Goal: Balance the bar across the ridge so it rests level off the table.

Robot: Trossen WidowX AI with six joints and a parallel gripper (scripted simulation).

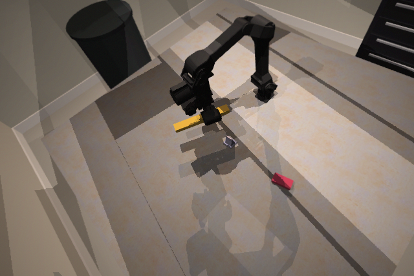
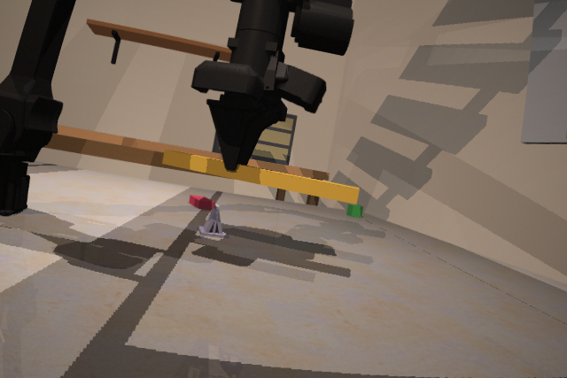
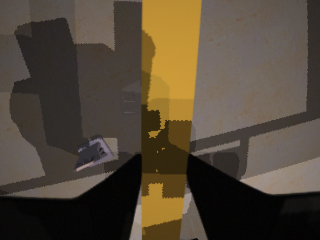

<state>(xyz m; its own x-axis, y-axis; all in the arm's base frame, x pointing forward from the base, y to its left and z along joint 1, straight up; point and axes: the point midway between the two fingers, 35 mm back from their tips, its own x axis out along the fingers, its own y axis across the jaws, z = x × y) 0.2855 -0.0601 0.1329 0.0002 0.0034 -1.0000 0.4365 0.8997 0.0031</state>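
Now: gripper tip 30 mm short of the yellow bar and 10 mm to the left of it. Round my gripper tip: flat red block: 350 mm to the left, 90 mm below; small green cube: 450 mm ahead, 560 mm to the left, 80 mm below.
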